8 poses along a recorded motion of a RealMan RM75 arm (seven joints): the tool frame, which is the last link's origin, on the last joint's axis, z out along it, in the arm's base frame.
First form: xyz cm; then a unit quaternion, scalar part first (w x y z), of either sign.
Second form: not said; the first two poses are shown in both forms.
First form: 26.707 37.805 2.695 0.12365 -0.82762 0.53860 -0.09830
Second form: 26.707 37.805 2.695 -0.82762 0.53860 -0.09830 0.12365
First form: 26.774 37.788 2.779 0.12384 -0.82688 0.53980 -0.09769
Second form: 26.774 37.788 2.779 -0.82688 0.53980 -0.09769 0.12384
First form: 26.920 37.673 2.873 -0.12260 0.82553 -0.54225 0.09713
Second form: 26.920 37.673 2.873 -0.82553 0.54225 -0.09713 0.12260
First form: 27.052 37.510 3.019 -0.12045 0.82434 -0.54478 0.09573
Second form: 27.052 37.510 3.019 -0.82434 0.54478 -0.09573 0.12045
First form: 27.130 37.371 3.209 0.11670 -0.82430 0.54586 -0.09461
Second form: 27.130 37.371 3.209 -0.82430 0.54586 -0.09461 0.11670
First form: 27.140 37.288 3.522 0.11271 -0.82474 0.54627 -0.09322
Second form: 27.140 37.288 3.522 -0.82474 0.54627 -0.09322 0.11271
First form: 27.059 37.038 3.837 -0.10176 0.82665 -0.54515 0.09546
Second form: 27.059 37.038 3.837 -0.82665 0.54515 -0.09546 0.10176
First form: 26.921 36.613 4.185 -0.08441 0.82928 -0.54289 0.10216
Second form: 26.921 36.613 4.185 -0.82928 0.54289 -0.10216 0.08441
